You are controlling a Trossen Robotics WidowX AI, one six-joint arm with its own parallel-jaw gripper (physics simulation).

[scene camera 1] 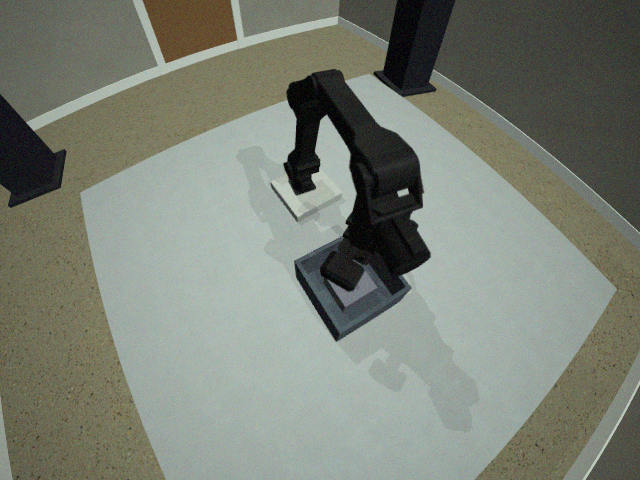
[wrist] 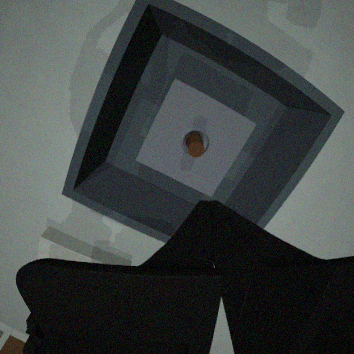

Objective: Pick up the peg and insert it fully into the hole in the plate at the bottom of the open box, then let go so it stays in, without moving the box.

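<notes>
The brown round peg sits in the hole of the pale square plate, with part of the hole's ring showing around it in the wrist view. How deep it sits is hard to judge. The plate lies at the bottom of the open dark grey box. My gripper is shut with nothing between its fingers; its tips are apart from the peg, below it in the wrist view. In the scene view the arm's dark end parts hang over the box and hide the peg and the fingertips.
The arm's pale base plate lies behind the box. The box stands on a large light mat. Dark pillars stand at the back right and far left, away from the box.
</notes>
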